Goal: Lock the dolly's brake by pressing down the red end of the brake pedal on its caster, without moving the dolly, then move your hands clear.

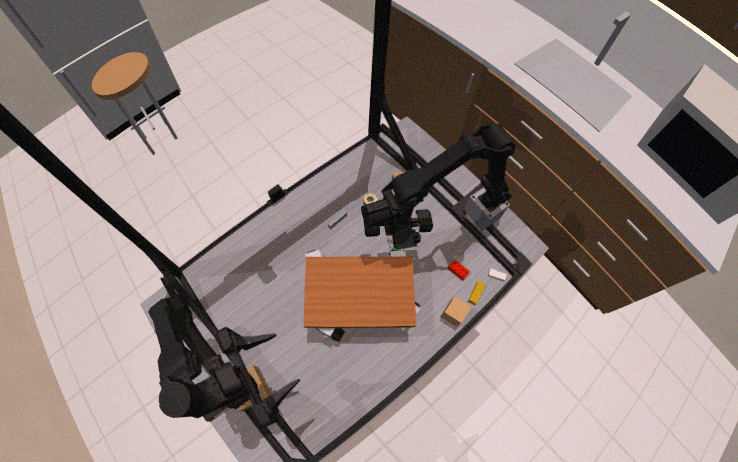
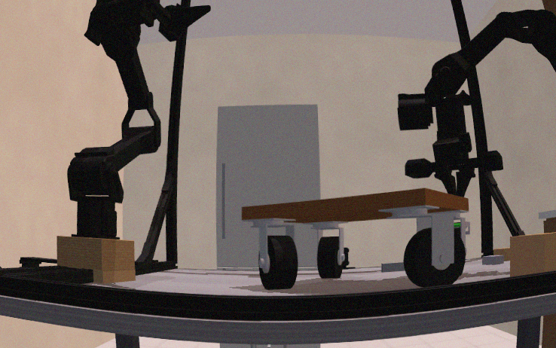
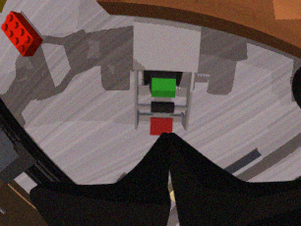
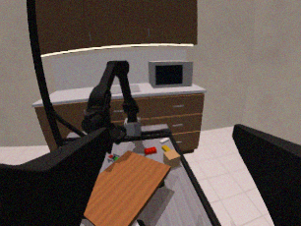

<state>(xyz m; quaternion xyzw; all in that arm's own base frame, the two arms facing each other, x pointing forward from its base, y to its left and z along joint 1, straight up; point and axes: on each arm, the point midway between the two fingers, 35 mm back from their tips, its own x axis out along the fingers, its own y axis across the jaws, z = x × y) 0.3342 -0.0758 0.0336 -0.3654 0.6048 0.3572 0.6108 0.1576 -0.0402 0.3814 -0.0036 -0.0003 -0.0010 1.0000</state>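
Now: left hand 1 cm short of the brake pedal and 6 cm above it. The rest, counted from my left hand: red brick (19 cm ahead, 12 cm to the left, 13 cm below); then small tan block (18 cm behind, 20 cm to the left, 13 cm below); then small grey bar (19 cm behind, 8 cm to the right, 13 cm below).
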